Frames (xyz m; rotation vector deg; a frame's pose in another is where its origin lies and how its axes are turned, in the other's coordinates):
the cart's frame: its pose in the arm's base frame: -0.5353 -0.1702 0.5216 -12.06 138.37 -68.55
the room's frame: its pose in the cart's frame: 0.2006 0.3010 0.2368 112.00 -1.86 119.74
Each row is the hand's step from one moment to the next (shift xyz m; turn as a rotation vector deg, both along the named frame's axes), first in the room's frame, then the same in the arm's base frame.
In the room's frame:
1: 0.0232 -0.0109 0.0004 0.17 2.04 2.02
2: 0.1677 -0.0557 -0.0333 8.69 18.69 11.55
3: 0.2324 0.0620 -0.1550 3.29 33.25 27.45
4: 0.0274 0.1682 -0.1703 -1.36 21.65 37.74
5: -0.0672 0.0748 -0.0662 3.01 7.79 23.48
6: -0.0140 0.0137 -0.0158 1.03 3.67 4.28
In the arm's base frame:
1: 0.0086 -0.0066 -0.0232 -1.18 -2.42 1.00
2: 0.0979 -0.0442 -0.1442 -1.46 -22.86 5.80
3: 0.2579 -0.0968 -0.0774 -14.37 -37.08 16.98
4: 0.1939 -0.0394 0.1375 -27.86 -32.05 9.58
5: 0.0394 0.0236 0.1113 -16.69 -18.50 -0.72
6: 0.0095 0.0071 0.0222 -2.32 -5.10 1.20

